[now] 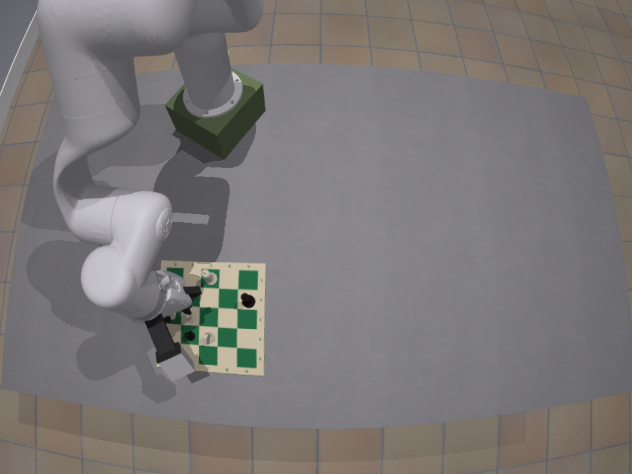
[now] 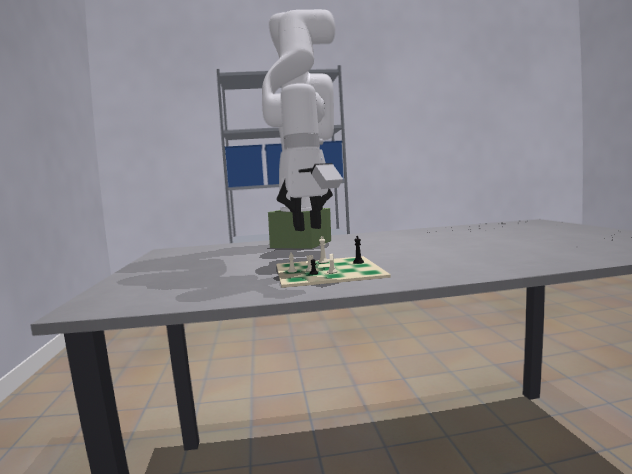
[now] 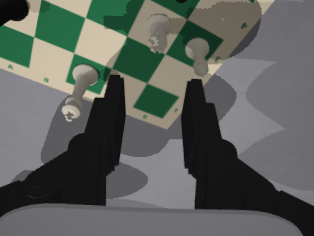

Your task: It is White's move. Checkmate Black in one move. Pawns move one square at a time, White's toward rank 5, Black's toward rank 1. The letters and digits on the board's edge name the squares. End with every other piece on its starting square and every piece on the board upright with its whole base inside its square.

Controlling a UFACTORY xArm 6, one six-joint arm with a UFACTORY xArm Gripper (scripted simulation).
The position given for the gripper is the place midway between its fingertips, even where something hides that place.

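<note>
There's a green-and-cream chessboard here, and you'd find it at (image 1: 238, 348), at (image 2: 347, 271) and also at (image 3: 47, 47). The gripper shows too: it's at (image 1: 177, 310), at (image 2: 307, 229) and at (image 3: 154, 96).
</note>
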